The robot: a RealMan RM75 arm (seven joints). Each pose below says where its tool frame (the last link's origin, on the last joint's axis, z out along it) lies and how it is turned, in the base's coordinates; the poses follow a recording.
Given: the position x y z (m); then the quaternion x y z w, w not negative.
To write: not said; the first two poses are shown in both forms.
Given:
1: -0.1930, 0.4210, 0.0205, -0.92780, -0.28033, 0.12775, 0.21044
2: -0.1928, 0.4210, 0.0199, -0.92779, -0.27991, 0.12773, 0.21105
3: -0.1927, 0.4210, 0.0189, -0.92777, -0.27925, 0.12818, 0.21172
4: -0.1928, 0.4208, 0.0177, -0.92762, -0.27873, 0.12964, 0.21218
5: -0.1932, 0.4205, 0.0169, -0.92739, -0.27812, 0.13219, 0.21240
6: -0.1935, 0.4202, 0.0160, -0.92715, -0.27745, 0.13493, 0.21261
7: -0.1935, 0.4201, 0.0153, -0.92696, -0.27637, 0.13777, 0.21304
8: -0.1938, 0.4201, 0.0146, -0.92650, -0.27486, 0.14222, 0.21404
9: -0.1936, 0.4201, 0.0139, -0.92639, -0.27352, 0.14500, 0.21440
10: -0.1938, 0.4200, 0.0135, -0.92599, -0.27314, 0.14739, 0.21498
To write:
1: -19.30, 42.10, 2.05, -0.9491, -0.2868, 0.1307, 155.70
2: -19.28, 42.10, 1.99, -0.9492, -0.2864, 0.1307, 155.63
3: -19.27, 42.10, 1.89, -0.9493, -0.2857, 0.1312, 155.55
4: -19.28, 42.08, 1.77, -0.9492, -0.2852, 0.1327, 155.50
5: -19.32, 42.05, 1.69, -0.9490, -0.2846, 0.1353, 155.47
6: -19.35, 42.02, 1.60, -0.9488, -0.2839, 0.1381, 155.45
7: -19.35, 42.01, 1.53, -0.9487, -0.2829, 0.1410, 155.40
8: -19.38, 42.01, 1.46, -0.9485, -0.2814, 0.1456, 155.28
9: -19.36, 42.01, 1.39, -0.9484, -0.2800, 0.1485, 155.24
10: -19.38, 42.00, 1.35, -0.9482, -0.2797, 0.1509, 155.17
